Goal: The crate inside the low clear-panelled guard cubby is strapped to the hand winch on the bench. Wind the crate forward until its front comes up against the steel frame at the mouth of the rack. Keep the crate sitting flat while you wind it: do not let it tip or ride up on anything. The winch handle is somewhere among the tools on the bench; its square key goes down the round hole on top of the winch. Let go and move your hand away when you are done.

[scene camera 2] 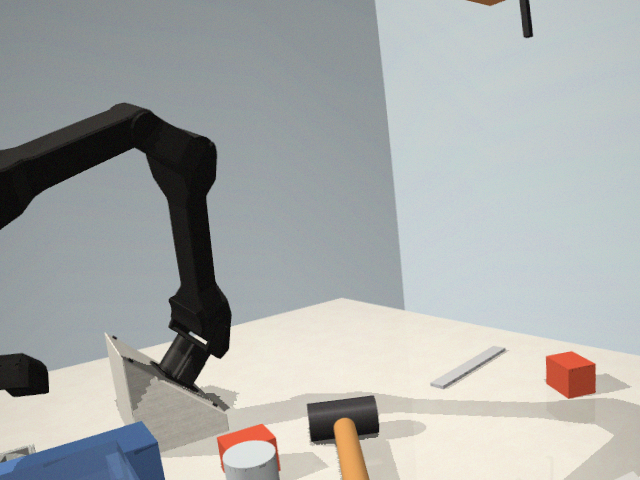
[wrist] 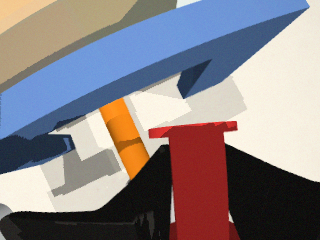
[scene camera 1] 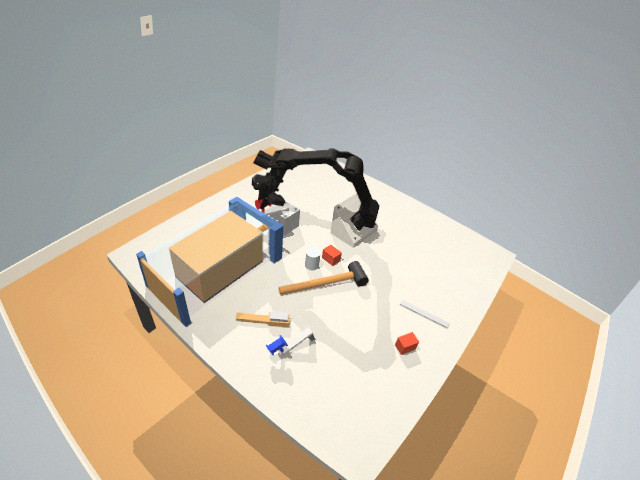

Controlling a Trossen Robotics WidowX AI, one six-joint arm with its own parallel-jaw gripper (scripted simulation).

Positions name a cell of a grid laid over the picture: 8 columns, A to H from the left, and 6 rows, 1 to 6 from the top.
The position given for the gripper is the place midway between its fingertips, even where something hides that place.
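Note:
The gripper (scene camera 1: D3) is visible, and the wrist view shows the gripper (wrist: E4) too. The scene also has a hammer (scene camera 1: E4) and a grey strip (scene camera 2: F5); in the wrist view the hammer is out of frame, and the strip is out of frame in the wrist view as well. A red cube (scene camera 2: H5) and a blue frame (wrist: F2) are part of the scene too.

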